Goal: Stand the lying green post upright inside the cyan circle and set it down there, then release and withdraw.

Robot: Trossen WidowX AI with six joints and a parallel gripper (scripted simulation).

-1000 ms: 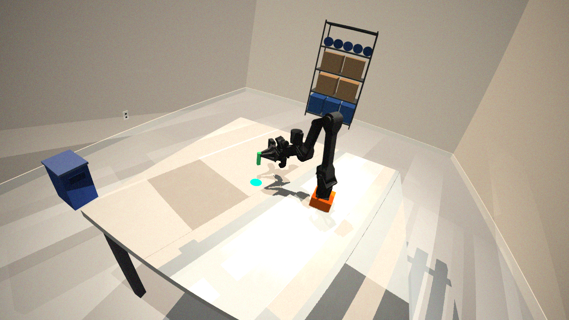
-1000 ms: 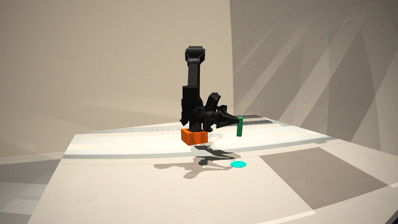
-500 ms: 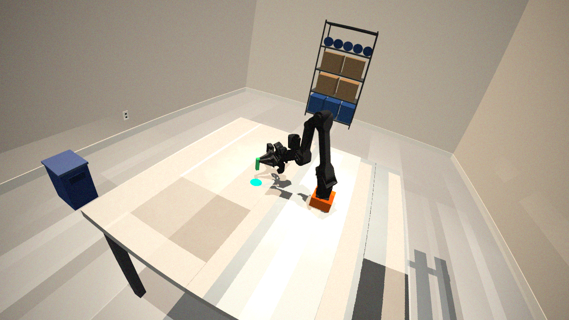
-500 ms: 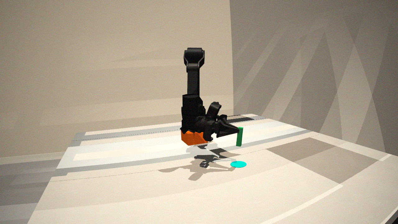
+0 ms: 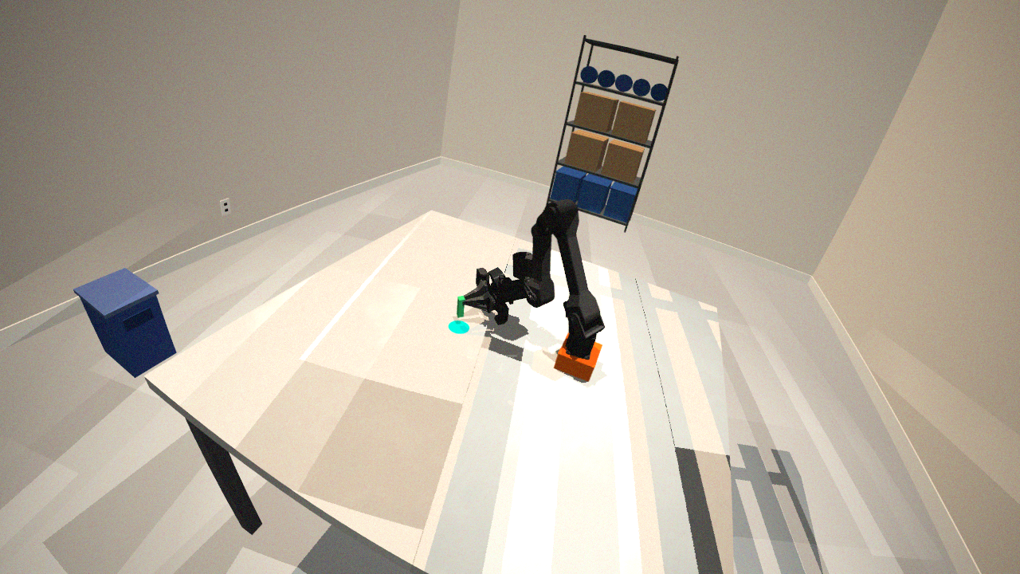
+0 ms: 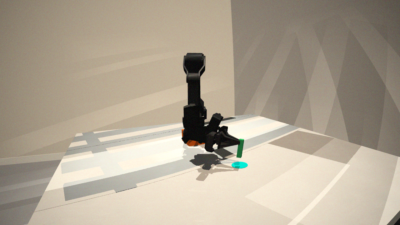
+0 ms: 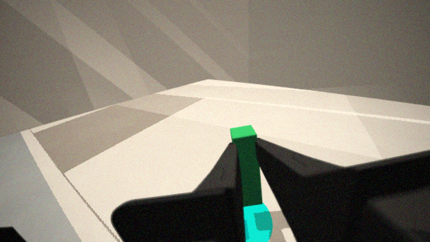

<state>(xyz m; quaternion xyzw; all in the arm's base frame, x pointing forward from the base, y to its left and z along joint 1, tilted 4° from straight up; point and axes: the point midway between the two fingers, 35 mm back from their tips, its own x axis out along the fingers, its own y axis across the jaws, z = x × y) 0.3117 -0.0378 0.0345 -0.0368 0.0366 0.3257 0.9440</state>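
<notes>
Right now the green post is 2 cm below my gripper tip. From my gripper tip the other things lie so: cyan circle 9 cm below.
</notes>
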